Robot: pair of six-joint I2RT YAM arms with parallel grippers.
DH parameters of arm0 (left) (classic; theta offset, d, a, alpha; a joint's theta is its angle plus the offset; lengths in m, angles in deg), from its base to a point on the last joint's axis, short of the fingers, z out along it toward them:
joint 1: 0 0.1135 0.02 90
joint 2: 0 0 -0.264 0
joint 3: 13.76 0 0.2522 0
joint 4: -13.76 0 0.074 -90
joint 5: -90 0 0 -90
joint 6: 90 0.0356 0 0
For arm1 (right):
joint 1: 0 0.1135 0.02 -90
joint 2: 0 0 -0.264 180
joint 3: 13.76 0 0.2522 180
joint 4: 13.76 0 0.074 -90
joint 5: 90 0 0 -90
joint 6: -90 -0.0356 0 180
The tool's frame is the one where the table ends.
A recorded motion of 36 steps. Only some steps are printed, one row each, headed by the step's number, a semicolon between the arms.
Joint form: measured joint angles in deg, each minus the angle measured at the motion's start. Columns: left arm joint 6, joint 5, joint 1, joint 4, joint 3, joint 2; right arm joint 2, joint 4, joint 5, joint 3, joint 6, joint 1.
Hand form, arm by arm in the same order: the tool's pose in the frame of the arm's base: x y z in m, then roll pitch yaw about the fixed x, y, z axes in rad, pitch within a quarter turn. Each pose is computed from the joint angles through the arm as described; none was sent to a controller.
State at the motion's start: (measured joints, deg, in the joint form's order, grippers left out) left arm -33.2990 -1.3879 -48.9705 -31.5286 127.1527 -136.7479; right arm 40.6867 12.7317 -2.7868 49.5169 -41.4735 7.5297
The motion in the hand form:
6: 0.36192 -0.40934 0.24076 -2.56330 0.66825 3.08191; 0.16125 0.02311 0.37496 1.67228 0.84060 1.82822
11: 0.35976 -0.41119 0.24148 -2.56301 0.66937 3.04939; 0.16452 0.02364 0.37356 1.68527 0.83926 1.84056
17: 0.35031 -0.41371 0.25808 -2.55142 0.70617 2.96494; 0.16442 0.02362 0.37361 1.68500 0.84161 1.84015
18: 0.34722 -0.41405 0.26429 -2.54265 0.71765 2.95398; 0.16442 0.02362 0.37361 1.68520 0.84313 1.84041
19: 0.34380 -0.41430 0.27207 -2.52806 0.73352 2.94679; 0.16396 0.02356 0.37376 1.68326 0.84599 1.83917
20: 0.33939 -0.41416 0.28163 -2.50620 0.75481 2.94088; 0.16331 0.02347 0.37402 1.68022 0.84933 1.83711
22: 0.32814 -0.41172 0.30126 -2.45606 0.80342 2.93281; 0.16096 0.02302 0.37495 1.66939 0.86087 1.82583
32: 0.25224 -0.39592 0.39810 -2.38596 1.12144 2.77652; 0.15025 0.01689 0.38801 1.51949 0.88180 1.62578
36: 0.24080 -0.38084 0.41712 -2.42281 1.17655 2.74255; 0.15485 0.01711 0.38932 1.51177 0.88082 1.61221
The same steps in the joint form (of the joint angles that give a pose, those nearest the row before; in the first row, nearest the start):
6: -0.44 0.28 0.52 0.00 0.02 0.00; 0.20 -0.22 -0.09 0.00 -0.02 0.00
11: 0.68 -0.94 0.31 -0.13 0.18 0.00; 0.92 -0.44 -0.24 0.00 -0.02 0.00
17: 4.37 -3.74 -0.44 -0.37 0.39 1.71; 0.90 -0.44 -0.22 0.00 0.11 0.00
18: 4.92 -4.22 -0.68 -0.35 0.40 2.38; 0.90 -0.44 -0.22 0.00 0.20 0.00
19: 5.42 -4.72 -0.94 -0.11 0.37 3.21; 0.79 -0.44 -0.22 -0.02 0.35 0.00
20: 5.99 -5.40 -1.25 0.55 -0.02 4.41; 0.63 -0.44 -0.22 -0.04 0.52 0.00
22: 7.15 -6.80 -1.92 2.86 -2.41 7.78; 0.09 -0.42 0.00 -0.11 1.11 0.00
32: 18.34 -8.52 -7.78 8.57 -9.18 23.02; -2.25 -3.30 4.09 0.22 2.08 -0.81
36: 20.70 -7.54 -8.02 8.04 -10.86 26.93; -1.16 -4.37 4.50 0.53 2.05 -0.83

